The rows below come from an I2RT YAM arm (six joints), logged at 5 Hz.
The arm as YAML. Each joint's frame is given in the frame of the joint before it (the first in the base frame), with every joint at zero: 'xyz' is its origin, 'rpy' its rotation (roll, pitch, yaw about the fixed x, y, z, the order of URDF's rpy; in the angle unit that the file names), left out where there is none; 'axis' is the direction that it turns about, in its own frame. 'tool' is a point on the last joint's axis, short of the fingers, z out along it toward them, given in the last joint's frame.
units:
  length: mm
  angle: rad
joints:
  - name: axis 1
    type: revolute
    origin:
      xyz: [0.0, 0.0, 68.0]
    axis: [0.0, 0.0, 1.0]
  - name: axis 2
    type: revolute
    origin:
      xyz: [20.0, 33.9, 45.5]
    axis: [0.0, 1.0, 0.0]
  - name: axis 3
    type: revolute
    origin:
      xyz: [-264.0, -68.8, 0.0]
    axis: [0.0, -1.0, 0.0]
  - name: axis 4
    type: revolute
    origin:
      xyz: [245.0, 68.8, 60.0]
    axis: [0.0, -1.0, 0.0]
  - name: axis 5
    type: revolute
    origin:
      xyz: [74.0, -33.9, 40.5]
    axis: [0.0, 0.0, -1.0]
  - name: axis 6
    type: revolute
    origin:
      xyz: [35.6, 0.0, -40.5]
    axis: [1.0, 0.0, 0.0]
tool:
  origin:
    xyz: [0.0, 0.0, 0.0]
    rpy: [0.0, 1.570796, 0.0]
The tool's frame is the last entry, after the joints.
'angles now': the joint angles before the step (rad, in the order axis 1, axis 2, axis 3, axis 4, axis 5, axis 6). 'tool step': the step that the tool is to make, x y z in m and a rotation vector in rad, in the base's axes. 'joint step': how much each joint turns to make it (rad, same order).
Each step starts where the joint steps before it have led.
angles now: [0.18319, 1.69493, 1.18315, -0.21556, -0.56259, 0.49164]
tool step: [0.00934, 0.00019, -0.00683, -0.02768, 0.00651, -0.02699]
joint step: [-0.00104, 0.04090, 0.02505, 0.00323, 0.03671, -0.00229]
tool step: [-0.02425, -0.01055, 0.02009, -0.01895, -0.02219, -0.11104]
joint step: [-0.00862, -0.12896, -0.07108, -0.01315, 0.09203, 0.05673]
